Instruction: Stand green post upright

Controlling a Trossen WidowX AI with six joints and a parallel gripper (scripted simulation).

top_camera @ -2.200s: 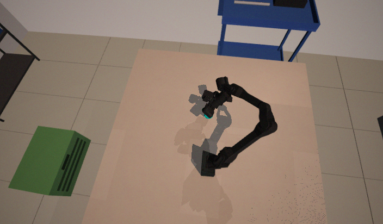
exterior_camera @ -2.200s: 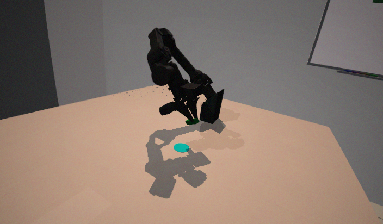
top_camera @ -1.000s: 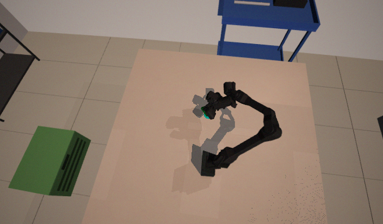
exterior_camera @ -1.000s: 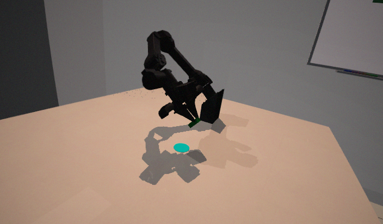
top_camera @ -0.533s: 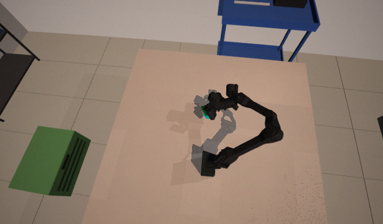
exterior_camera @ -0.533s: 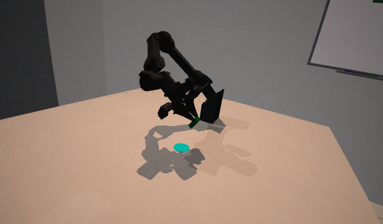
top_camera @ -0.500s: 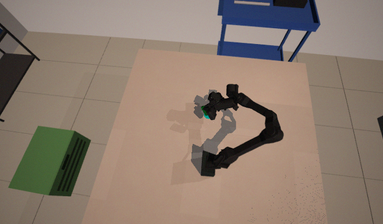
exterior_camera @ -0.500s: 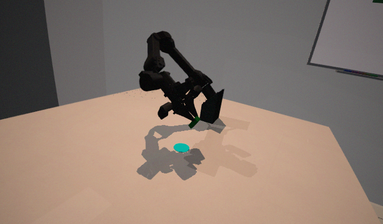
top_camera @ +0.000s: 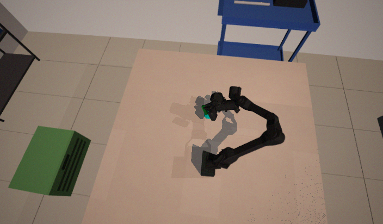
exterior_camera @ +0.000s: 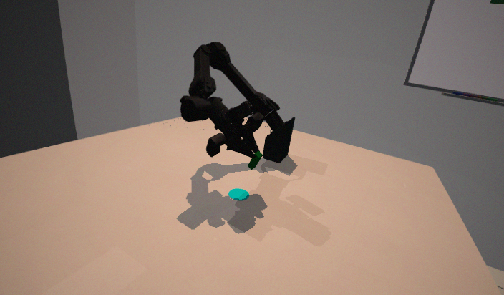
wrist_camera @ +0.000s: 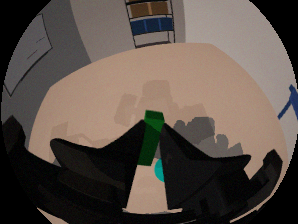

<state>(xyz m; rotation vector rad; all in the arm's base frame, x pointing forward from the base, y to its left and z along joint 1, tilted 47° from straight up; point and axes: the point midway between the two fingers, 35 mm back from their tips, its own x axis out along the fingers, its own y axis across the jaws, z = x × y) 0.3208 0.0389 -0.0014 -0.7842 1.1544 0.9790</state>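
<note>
Right now my gripper tip is 13 cm above the cyan circle, 3 cm to the left of it and 1 cm short of it. Round my gripper tip: green post 2 cm below, 1 cm to the right, 1 cm behind.
</note>
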